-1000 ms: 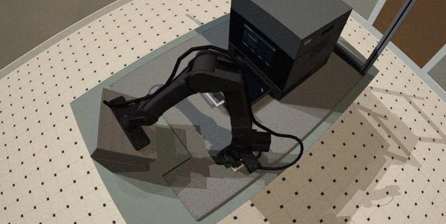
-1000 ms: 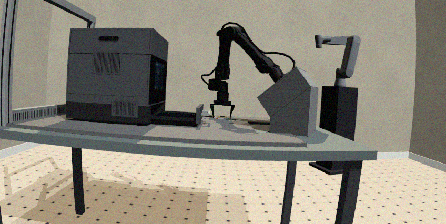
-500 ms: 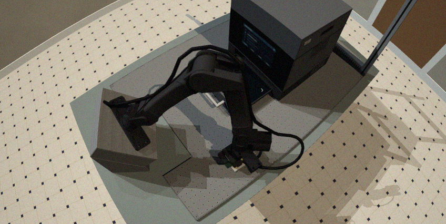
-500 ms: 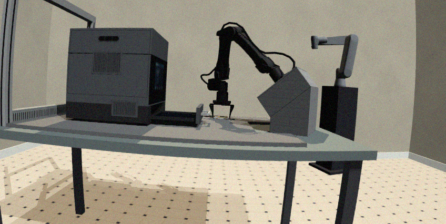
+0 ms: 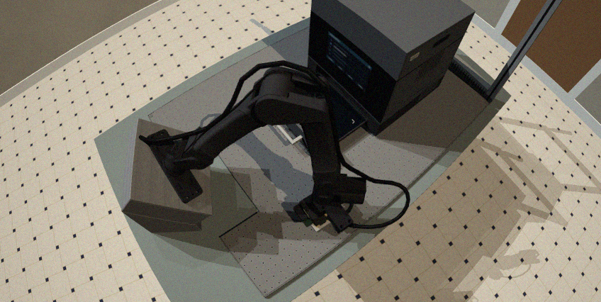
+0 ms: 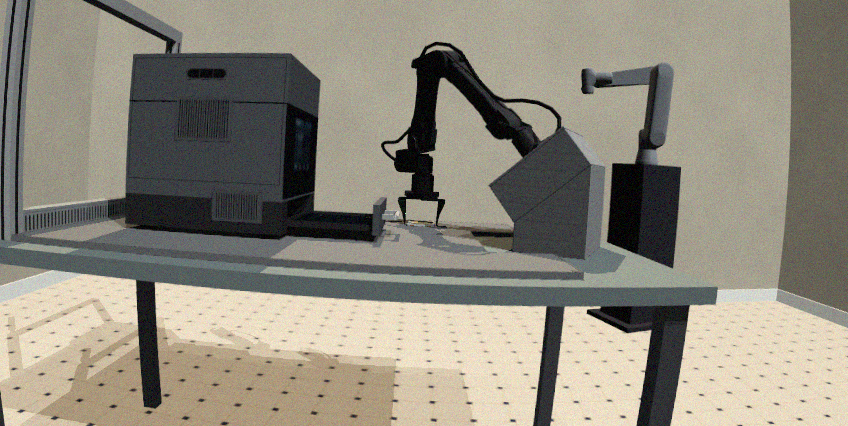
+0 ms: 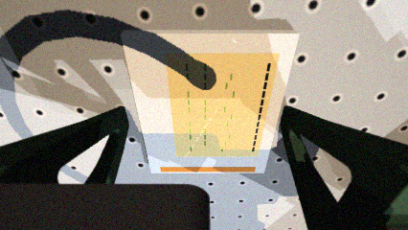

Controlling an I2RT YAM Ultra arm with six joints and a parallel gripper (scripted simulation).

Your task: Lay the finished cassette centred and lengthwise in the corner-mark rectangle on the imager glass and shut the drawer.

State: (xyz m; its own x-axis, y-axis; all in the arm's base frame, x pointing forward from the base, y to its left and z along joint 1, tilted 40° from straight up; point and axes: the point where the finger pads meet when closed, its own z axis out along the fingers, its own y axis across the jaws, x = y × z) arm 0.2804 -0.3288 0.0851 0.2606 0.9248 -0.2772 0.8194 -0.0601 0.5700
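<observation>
The cassette is 1 cm below my hand. The rest, counted from my hand: drawer (28 cm ahead, 20 cm to the left, 3 cm above).
</observation>
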